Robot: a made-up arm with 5 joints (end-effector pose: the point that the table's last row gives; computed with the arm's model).
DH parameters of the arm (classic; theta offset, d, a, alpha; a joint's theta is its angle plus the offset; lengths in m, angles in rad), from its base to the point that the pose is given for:
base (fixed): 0 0 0.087 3.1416
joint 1: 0 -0.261 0.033 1.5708
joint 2: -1.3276 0 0.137 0
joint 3: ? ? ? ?
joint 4: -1.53 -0.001 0 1.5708
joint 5: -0.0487 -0.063 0 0
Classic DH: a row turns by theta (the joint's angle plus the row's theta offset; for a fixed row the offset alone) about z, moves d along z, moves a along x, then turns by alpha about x.
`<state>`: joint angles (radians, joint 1 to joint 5).
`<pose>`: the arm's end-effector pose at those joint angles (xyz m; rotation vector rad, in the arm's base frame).
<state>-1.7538 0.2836 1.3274 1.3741 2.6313</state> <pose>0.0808 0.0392 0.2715 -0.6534 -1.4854 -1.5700</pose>
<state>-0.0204 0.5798 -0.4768 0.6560 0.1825</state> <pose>0.3640 0.0046 0.3047 -0.0460 -0.8113 0.1456</pose>
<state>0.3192 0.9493 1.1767 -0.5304 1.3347</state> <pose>0.1916 -0.0356 0.1632 0.0186 0.0179 0.9667</pose>
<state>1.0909 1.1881 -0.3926 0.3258 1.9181</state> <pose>0.2096 -0.2378 0.1561 -0.4590 -0.0417 0.7651</pose>
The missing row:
joint 3: 1.2868 0 0.0981 0
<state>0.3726 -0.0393 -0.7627 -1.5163 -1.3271</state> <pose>0.1641 -0.0312 0.5146 -1.2288 2.2407 -0.7688</pose>
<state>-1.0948 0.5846 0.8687 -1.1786 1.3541</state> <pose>0.1841 0.1862 0.2397 -0.1693 -1.6024 1.9836</pose>
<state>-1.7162 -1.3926 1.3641 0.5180 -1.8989</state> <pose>0.0791 0.0609 0.2942 1.0468 0.2797 -0.2084</pose>
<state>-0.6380 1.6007 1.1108 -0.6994 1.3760</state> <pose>0.1282 0.0293 0.1226 0.1757 0.4894 1.9286</pose>
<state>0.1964 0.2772 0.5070 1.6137 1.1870</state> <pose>0.2113 -0.0258 0.2708 0.5304 0.6731 0.8860</pose>
